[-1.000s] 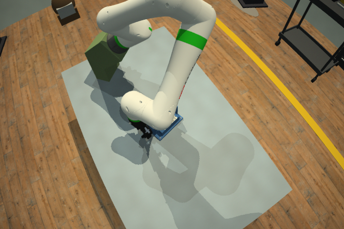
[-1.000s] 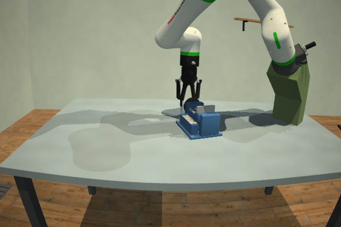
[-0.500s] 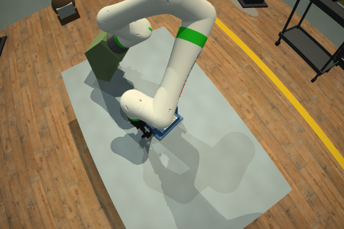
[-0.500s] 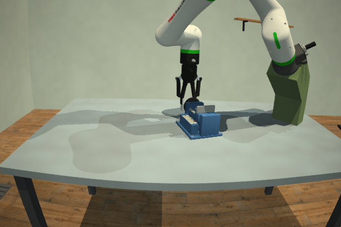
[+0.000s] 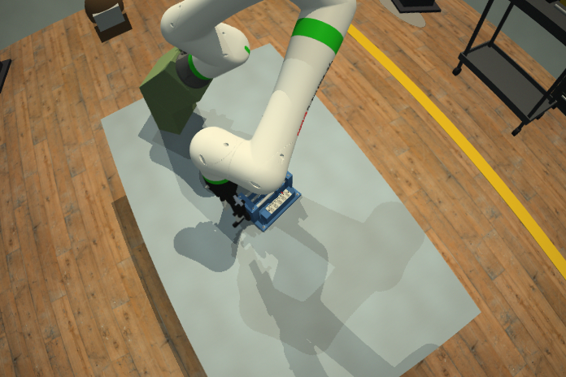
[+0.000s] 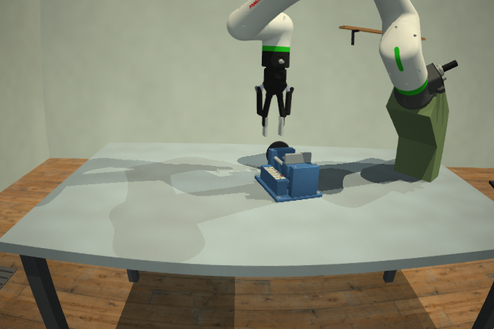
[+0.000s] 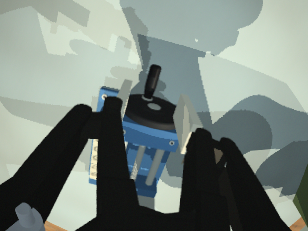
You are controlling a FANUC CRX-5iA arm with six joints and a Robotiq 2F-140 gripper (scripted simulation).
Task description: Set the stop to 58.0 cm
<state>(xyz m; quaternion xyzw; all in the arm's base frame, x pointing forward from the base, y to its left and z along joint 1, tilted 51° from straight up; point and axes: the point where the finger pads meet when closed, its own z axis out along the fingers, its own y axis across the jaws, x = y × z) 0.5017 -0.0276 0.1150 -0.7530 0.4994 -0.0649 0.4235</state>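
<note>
My gripper is now 110 mm above the black handwheel, 10 mm to the right of it and 10 mm past it. From my hand the other things lie so: stop block (150 mm to the left, 110 mm behind, 70 mm below).
</note>
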